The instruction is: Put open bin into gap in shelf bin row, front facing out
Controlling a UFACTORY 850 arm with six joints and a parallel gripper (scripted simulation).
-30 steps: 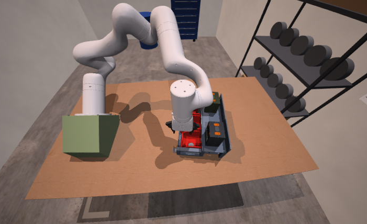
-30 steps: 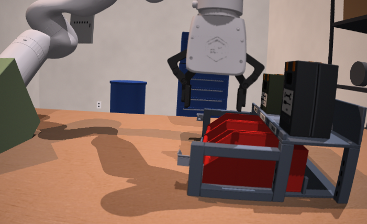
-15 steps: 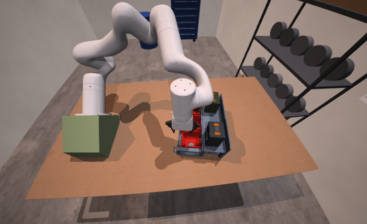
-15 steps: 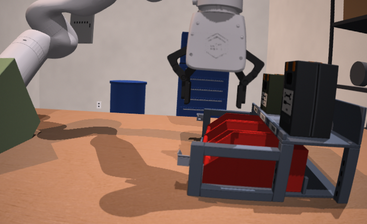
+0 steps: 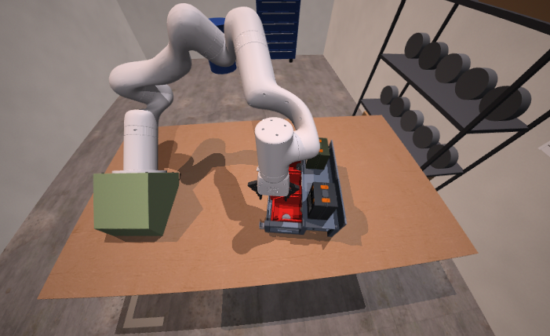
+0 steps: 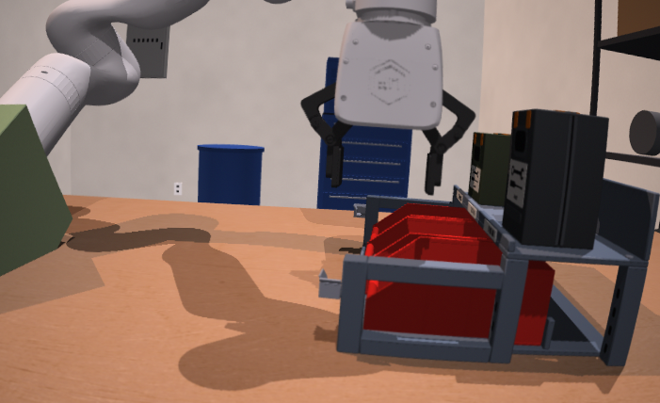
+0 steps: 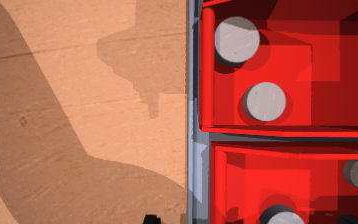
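My hand is 12 cm above the grey disc, 5 cm short of it and 4 cm to the left of it. Also, from my hand: grey shelf (10 cm ahead, 9 cm to the left, 7 cm below).
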